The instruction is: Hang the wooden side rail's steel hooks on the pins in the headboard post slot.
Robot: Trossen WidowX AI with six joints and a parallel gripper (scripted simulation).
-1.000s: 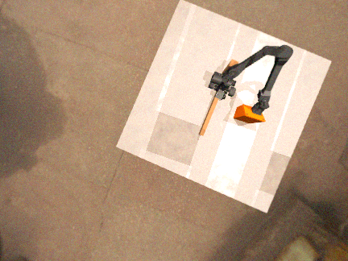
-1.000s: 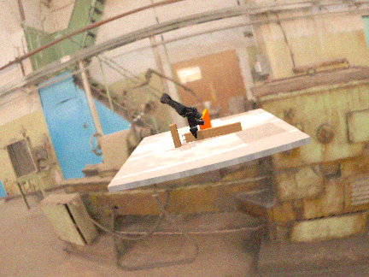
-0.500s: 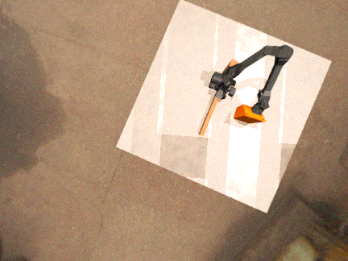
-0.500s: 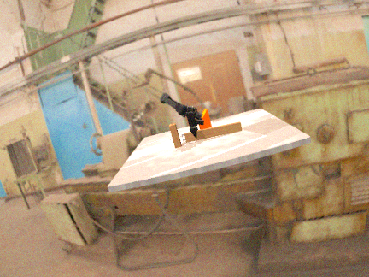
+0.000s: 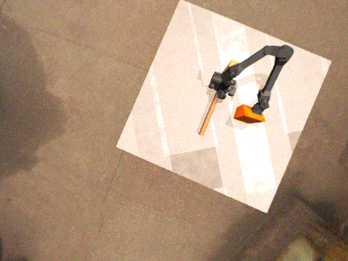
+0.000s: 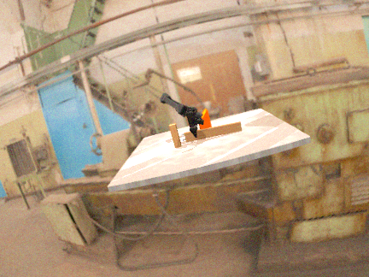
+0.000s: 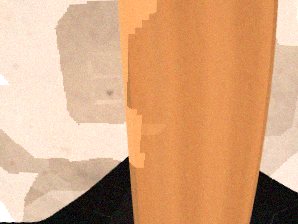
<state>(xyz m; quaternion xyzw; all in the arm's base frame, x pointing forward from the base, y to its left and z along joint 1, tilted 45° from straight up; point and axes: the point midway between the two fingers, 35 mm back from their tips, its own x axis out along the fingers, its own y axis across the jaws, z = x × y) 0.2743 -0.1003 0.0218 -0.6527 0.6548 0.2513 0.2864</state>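
The headboard post is 1 cm behind my gripper tip, 15 cm to the right of it and 5 cm above it.
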